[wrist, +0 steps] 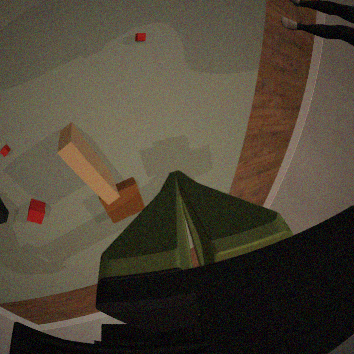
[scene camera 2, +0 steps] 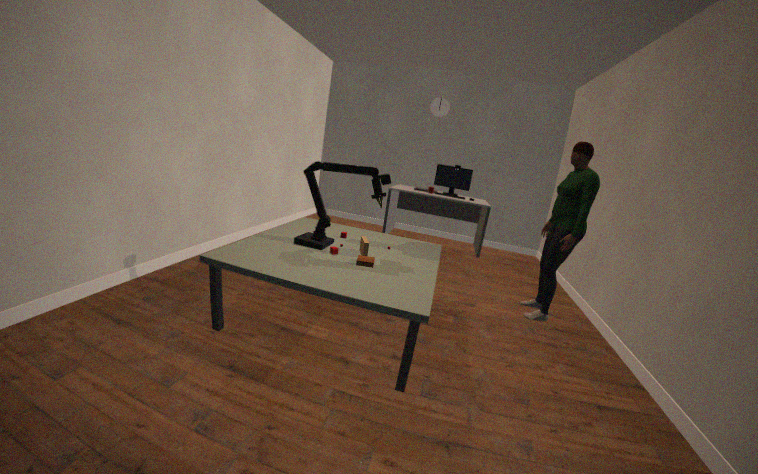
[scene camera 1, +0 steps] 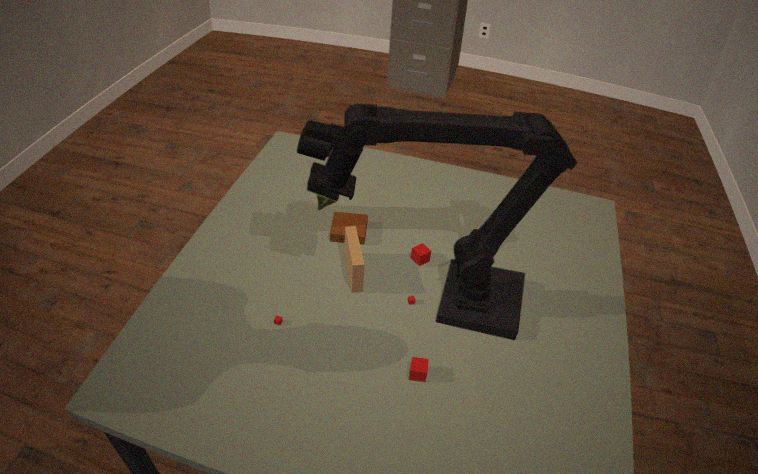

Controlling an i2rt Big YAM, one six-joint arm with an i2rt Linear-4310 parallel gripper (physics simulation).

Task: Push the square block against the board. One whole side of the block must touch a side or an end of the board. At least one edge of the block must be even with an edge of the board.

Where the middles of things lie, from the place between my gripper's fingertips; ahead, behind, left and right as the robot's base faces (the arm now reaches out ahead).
The pale wooden board (scene camera 1: 353, 255) lies 60 mm behind my hand, 120 mm to the right of it and 260 mm below it. Also, from my hand: square block (scene camera 1: 341, 220): 10 mm behind, 290 mm to the right, 300 mm below.
